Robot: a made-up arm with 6 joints.
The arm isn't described. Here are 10 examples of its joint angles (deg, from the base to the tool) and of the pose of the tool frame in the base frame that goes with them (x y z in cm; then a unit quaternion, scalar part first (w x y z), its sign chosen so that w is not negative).
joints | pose
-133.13 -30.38 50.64 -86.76 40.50 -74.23 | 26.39 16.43 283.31 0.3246 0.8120 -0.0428 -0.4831
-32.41 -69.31 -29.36 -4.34 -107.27 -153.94 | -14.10 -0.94 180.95 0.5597 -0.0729 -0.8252 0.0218
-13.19 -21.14 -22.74 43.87 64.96 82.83 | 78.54 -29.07 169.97 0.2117 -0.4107 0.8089 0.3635
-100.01 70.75 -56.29 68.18 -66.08 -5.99 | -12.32 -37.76 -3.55 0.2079 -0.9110 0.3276 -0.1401
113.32 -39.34 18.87 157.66 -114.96 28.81 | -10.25 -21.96 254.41 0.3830 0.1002 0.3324 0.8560
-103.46 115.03 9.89 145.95 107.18 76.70 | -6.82 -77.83 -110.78 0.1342 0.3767 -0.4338 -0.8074
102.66 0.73 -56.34 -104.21 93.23 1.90 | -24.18 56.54 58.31 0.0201 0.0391 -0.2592 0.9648
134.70 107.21 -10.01 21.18 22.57 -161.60 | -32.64 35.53 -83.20 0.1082 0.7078 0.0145 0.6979
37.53 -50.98 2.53 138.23 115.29 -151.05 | -24.89 -8.08 238.78 0.6913 -0.3021 -0.2787 -0.5942
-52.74 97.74 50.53 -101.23 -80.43 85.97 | 115.51 -144.41 -48.81 0.1774 -0.0824 0.4325 -0.8801
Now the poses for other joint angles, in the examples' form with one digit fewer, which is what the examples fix.
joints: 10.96 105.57 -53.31 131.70 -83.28 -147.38
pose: -13.2 3.7 -20.4 0.118 0.594 0.464 0.647
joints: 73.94 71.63 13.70 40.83 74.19 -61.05
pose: 50.4 165.0 -9.4 0.797 -0.248 0.250 -0.490
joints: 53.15 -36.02 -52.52 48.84 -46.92 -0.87
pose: 33.4 33.8 122.6 0.248 -0.251 -0.565 -0.746
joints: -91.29 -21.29 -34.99 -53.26 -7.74 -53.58
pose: -0.7 -78.6 126.9 0.483 -0.472 -0.655 0.339
